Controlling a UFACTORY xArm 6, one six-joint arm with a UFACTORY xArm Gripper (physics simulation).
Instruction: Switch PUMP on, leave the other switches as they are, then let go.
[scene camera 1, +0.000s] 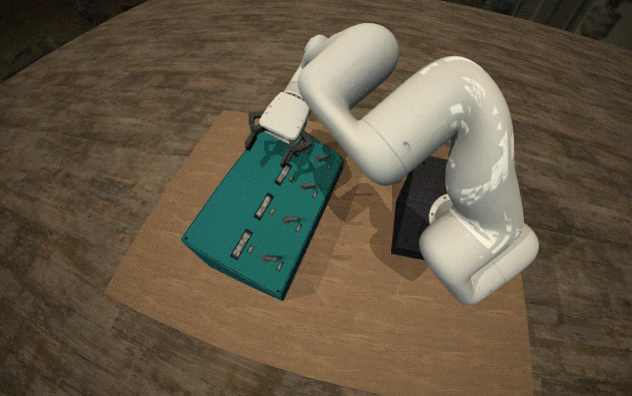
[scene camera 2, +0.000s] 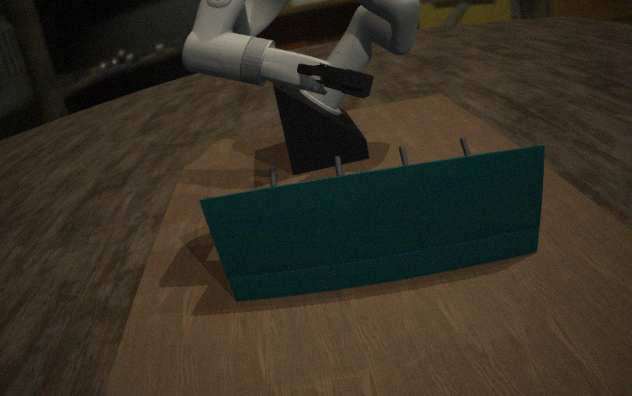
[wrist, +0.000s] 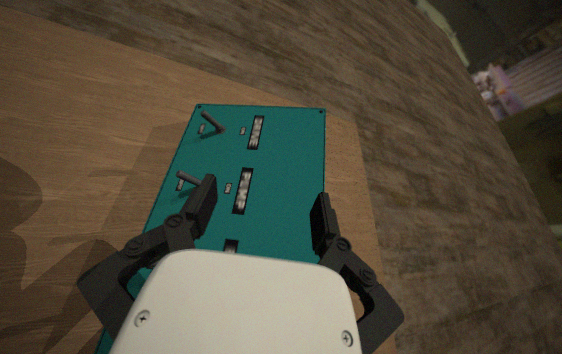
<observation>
In view: the gripper (scene camera 1: 264, 157) and a teal switch panel (scene camera 1: 244, 220).
The gripper shows as well in the wrist view (wrist: 266, 194). The teal switch panel is seen too in the wrist view (wrist: 269, 161).
</observation>
